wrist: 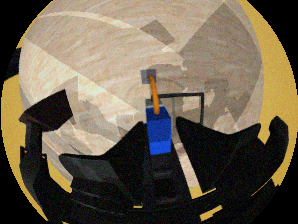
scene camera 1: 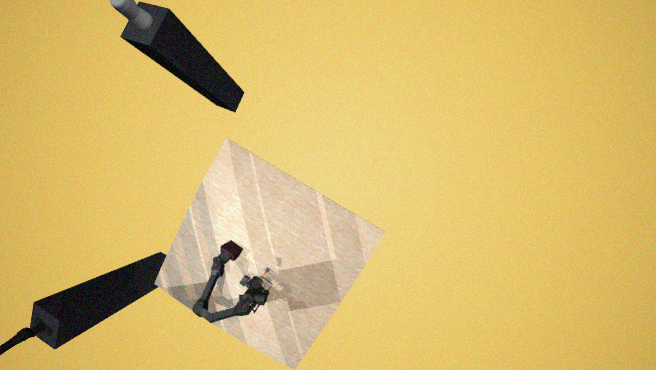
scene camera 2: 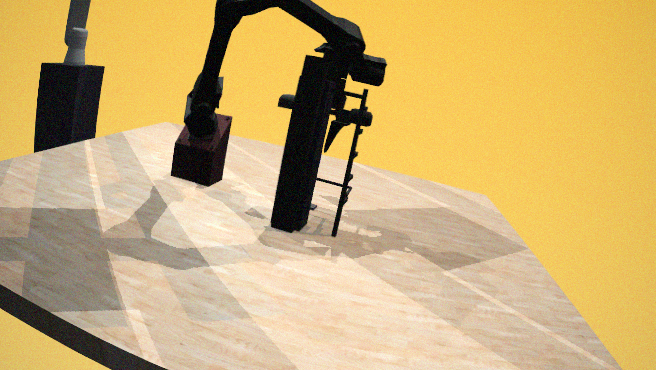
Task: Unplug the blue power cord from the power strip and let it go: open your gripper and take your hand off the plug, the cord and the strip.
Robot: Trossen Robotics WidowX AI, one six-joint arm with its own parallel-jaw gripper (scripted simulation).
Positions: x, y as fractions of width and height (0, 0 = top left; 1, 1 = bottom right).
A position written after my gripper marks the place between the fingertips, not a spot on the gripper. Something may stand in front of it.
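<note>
My gripper (scene camera 2: 0.48, 0.41) visible. Gripper (wrist: 0.54, 0.55) too.
</note>
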